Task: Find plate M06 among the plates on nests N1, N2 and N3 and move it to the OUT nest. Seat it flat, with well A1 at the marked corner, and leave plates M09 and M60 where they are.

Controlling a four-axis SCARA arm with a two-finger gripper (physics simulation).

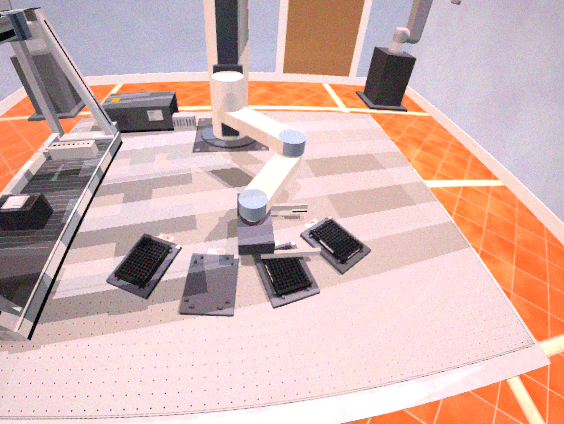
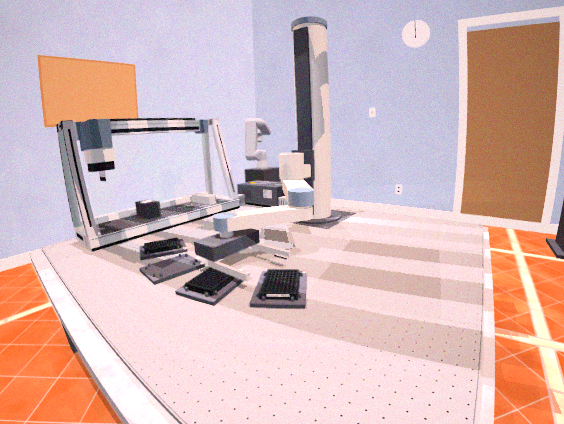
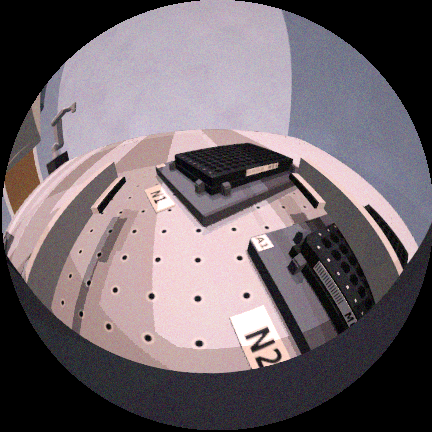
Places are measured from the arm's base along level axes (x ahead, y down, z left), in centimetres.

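Pixels of known places: gripper, between the fingertips: (image 1: 313, 227) (image 2: 270, 265) (image 3: 205, 162); arm's base, origin of its link: (image 1: 231, 135) (image 2: 314, 218).
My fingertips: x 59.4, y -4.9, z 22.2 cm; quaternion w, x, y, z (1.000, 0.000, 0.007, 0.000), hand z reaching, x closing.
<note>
For each thing: its top centre in the pictures, then the offset to it from my fingertips. "spot": a spot on its surface instead.
- nest N2, centre of its top: (image 3: 377, 253) (image 1: 285, 268) (image 2: 213, 277) dx +11.7, dy +1.5, dz -9.4 cm
- nest N1, centre of its top: (image 3: 236, 156) (image 2: 281, 282) (image 1: 336, 239) dx +3.6, dy +1.5, dz +6.2 cm
- Plate M09, centre of its top: (image 3: 380, 249) (image 1: 285, 267) (image 2: 212, 276) dx +11.7, dy +1.0, dz -9.4 cm
- OUT nest, centre of its top: (image 1: 210, 279) (image 2: 170, 262) dx +13.3, dy +1.5, dz -27.4 cm
- black block, a spot on its surface: (image 1: 24, 211) (image 2: 144, 204) spot: dx -3.0, dy -7.9, dz -75.4 cm
- dark box, a spot on its surface: (image 1: 140, 112) (image 2: 259, 190) spot: dx -62.9, dy -5.4, dz -59.6 cm
My gripper (image 1: 312, 231) (image 2: 267, 266) (image 3: 205, 162) is open and empty, its fingers level above the table. Its near finger passes over the back edge of nest N2 (image 1: 296, 297) (image 3: 280, 282). A black plate (image 1: 335, 239) (image 2: 281, 284) (image 3: 227, 162) sits on nest N1 (image 1: 344, 265) (image 3: 210, 204), ahead of the fingertips; its label is too small to read surely. Plate M09 (image 1: 286, 275) (image 2: 212, 281) (image 3: 345, 272) sits on N2, its label partly cut off. The OUT nest (image 1: 210, 287) (image 2: 172, 268) is empty. Another black plate (image 1: 144, 261) (image 2: 162, 245) sits on N3, label unreadable.
A gantry machine (image 1: 75, 245) (image 2: 160, 221) with a black block (image 1: 24, 211) (image 2: 148, 208) on its deck stands at the left. A dark box (image 1: 140, 112) (image 2: 261, 193) stands by the arm's column (image 1: 230, 50) (image 2: 320, 115). White name cards lie beside the nests.
</note>
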